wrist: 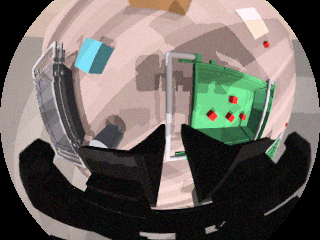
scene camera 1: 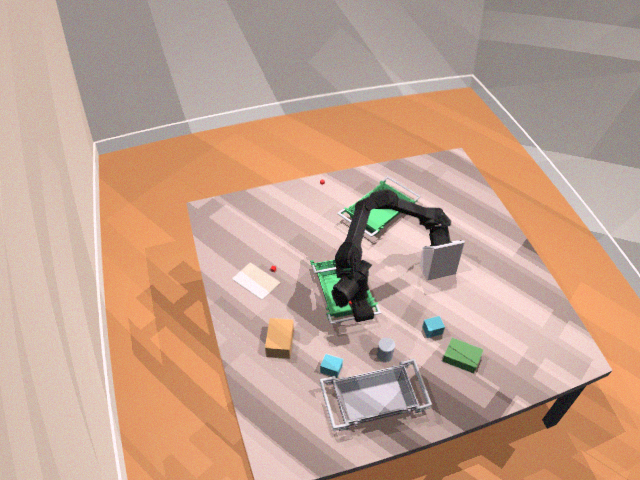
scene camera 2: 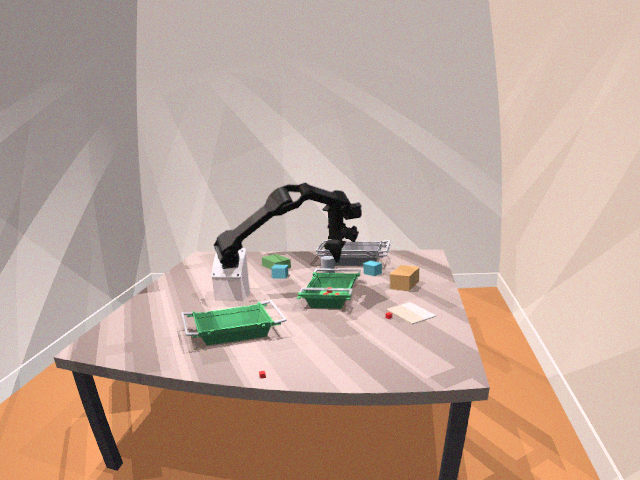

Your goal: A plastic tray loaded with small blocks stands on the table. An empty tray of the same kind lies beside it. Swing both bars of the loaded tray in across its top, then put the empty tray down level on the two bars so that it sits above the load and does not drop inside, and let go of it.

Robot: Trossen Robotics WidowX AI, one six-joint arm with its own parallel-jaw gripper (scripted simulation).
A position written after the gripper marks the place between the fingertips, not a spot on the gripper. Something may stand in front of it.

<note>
In view: the gripper (scene camera 2: 337,261), a green tray (scene camera 2: 234,324), a pale card (scene camera 1: 255,280), an orange block (scene camera 1: 280,331) and a green block (scene camera 1: 460,354).
The green tray shows as well in scene camera 1 (scene camera 1: 378,218). The gripper shows as well in the wrist view (wrist: 173,127). The wrist view does not show the green block, which is hidden by the gripper.
</note>
